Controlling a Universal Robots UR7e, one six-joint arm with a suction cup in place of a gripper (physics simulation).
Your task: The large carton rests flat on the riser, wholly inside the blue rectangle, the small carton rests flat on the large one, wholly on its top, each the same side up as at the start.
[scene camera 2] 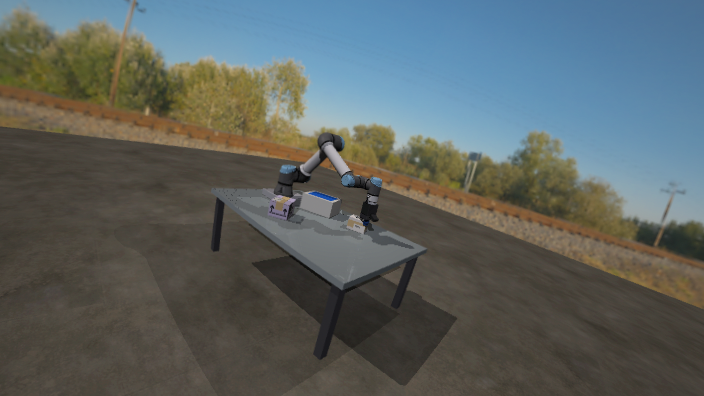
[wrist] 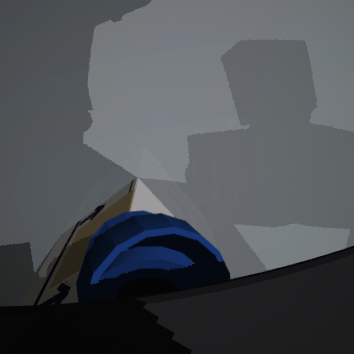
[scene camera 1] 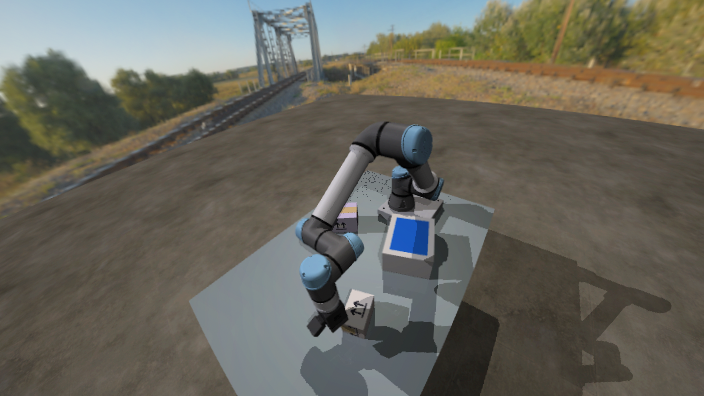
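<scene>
The small carton (scene camera 1: pixel 359 312) (scene camera 2: pixel 355 224) is white and tan with black arrows. It stands on the grey table (scene camera 1: pixel 258 306) (scene camera 2: pixel 335 255) near its front and looks slightly tilted. My suction cup (scene camera 1: pixel 341 319) (scene camera 2: pixel 367 221) (wrist: pixel 151 253) is pressed flat against the carton's side face, and the carton (wrist: pixel 116 212) shows right behind it in the wrist view. The large carton (scene camera 1: pixel 349 217) (scene camera 2: pixel 281 206) is purple with a tan band. It sits on the table behind my arm, left of the riser (scene camera 1: pixel 405 266) (scene camera 2: pixel 320 207). The blue rectangle (scene camera 1: pixel 409 236) (scene camera 2: pixel 322 196) on the riser is bare.
My arm's base plate (scene camera 1: pixel 429 207) stands just behind the riser. The forearm reaches over the table between the large carton and the riser. The table's front and right edges lie close to the small carton.
</scene>
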